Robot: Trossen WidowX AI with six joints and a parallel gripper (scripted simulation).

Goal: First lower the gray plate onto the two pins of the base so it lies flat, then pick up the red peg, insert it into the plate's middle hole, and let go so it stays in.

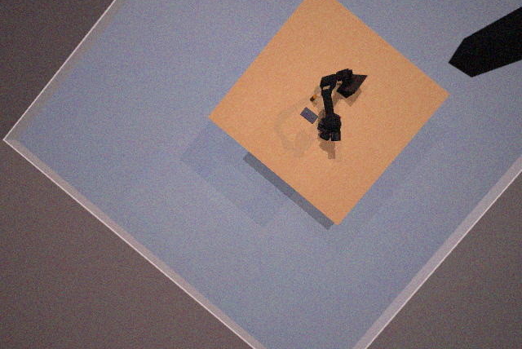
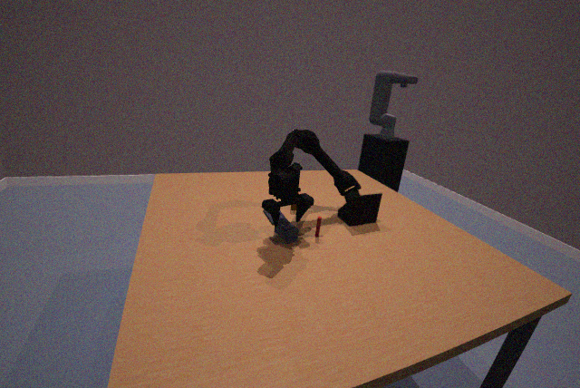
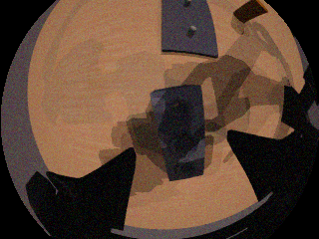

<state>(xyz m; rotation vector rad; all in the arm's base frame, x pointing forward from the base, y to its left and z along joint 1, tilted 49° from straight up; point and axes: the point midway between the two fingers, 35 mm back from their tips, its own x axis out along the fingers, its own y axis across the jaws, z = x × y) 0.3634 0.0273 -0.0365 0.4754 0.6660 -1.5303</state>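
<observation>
Now: the gray plate 10 mm below my gripper tip. From my gripper tip the other things lie so: base: 150 mm to the right, 40 mm below, 30 mm behind; then red peg: 110 mm behind, 40 mm to the left, 10 mm below.
</observation>
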